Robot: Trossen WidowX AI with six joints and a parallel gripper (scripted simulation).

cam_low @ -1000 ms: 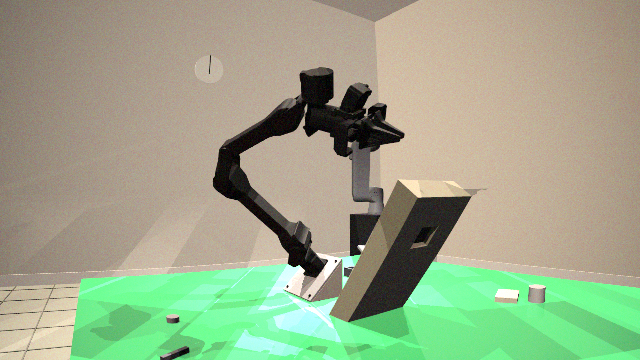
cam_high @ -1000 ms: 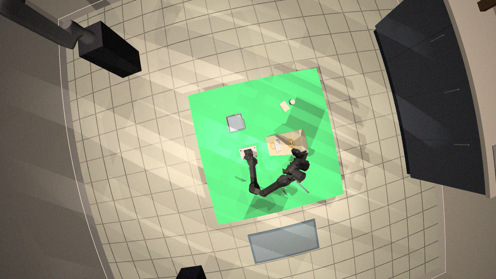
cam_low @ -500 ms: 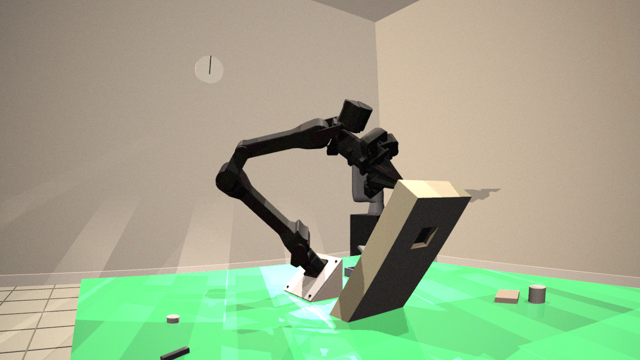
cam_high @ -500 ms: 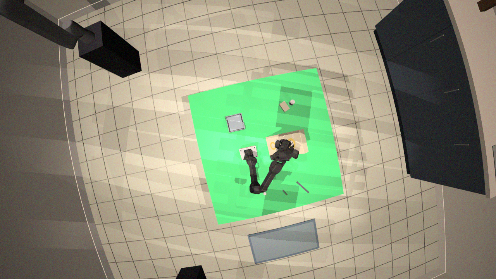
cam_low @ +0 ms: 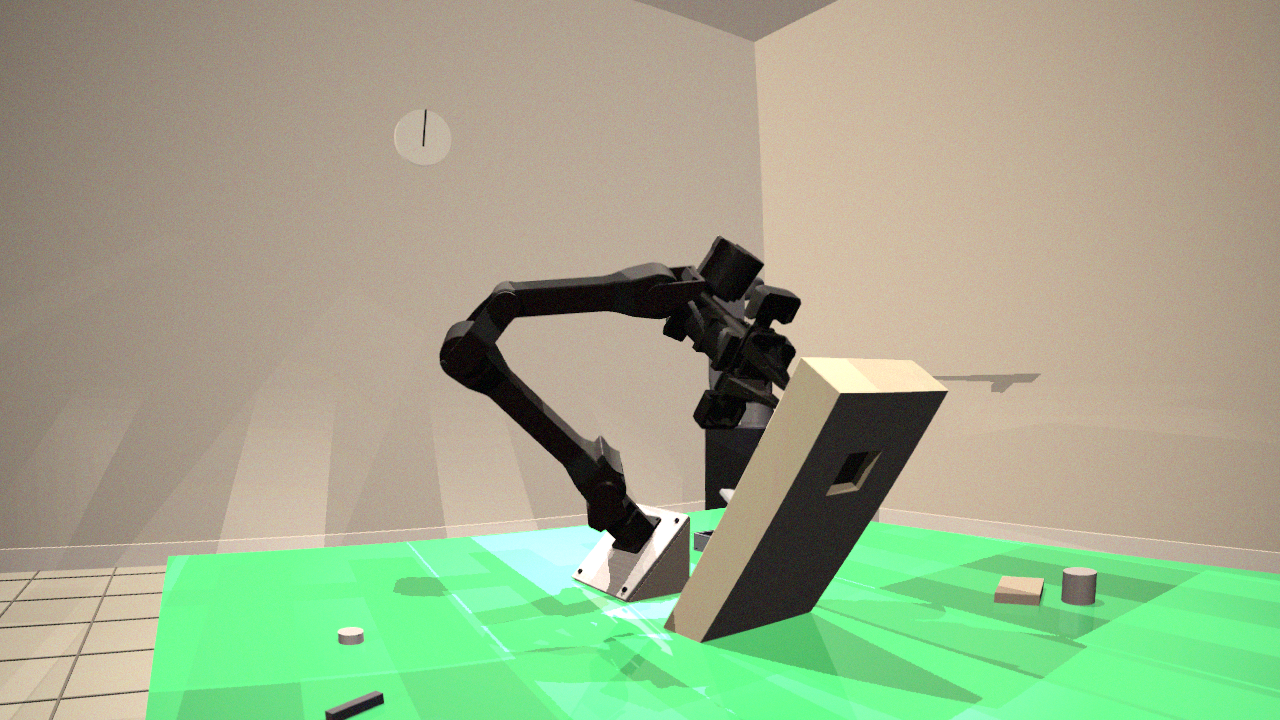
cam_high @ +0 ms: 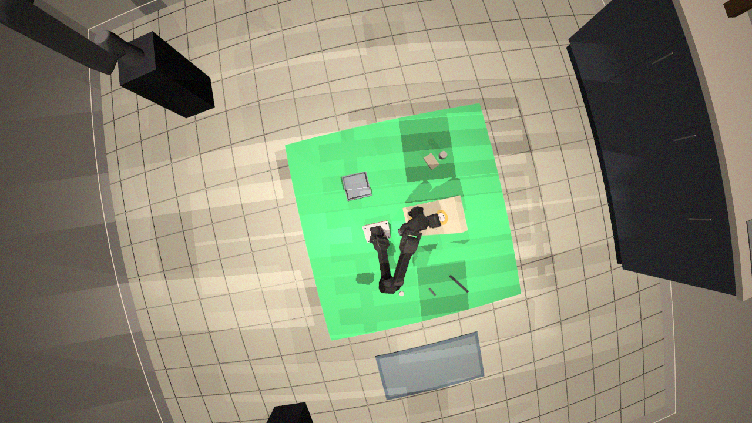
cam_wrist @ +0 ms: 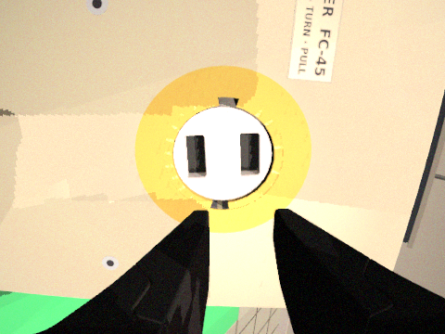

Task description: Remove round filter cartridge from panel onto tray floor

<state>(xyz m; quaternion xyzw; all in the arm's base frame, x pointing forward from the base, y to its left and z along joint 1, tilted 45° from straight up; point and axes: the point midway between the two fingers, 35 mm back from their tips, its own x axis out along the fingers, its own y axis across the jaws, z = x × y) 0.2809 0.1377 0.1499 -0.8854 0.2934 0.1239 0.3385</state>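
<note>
Right now my gripper tip is 60 mm short of the round white filter cartridge and 50 mm above it. The rest, counted from my gripper tip: beige block 330 mm to the left, 260 mm below, 140 mm ahead; small white cylinder 350 mm to the left, 250 mm below, 220 mm ahead; tan service panel 120 mm below, 20 mm ahead.
</note>
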